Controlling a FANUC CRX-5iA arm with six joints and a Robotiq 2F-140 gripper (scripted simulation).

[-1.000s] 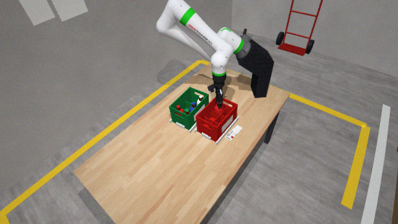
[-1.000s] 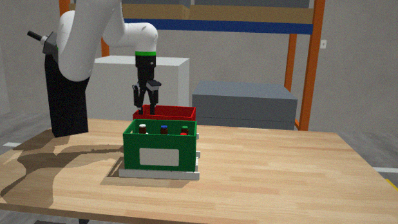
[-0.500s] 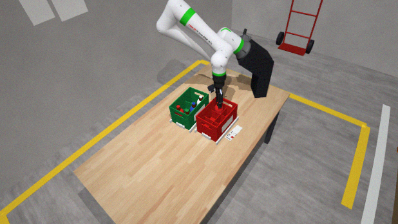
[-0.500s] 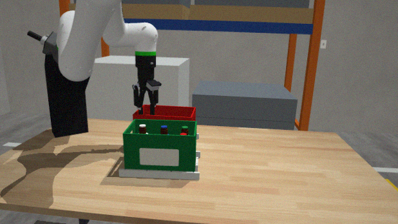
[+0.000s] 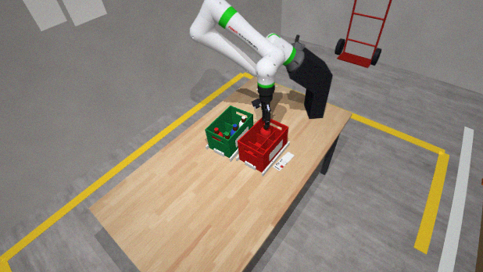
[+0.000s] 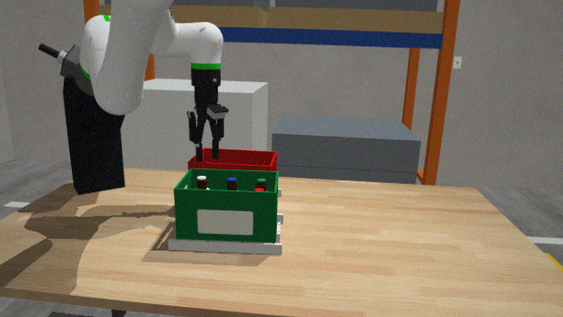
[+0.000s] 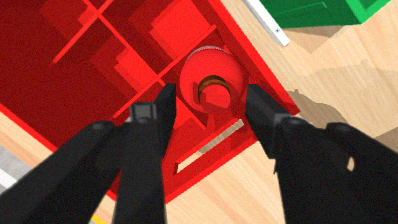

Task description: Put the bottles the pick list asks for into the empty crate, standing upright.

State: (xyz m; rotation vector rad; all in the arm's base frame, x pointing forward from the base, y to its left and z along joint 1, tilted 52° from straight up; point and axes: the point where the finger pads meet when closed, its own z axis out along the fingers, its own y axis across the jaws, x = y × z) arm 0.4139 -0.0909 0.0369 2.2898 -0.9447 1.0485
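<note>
My gripper is now 11 cm above the red-capped bottle. The rest, counted from my hand: blue-label bottle: 18 cm to the right, 11 cm below, 7 cm ahead; then red crate: 12 cm below, 9 cm ahead, 2 cm to the left; then white-capped bottle: 16 cm to the right, 11 cm below, 2 cm behind.
</note>
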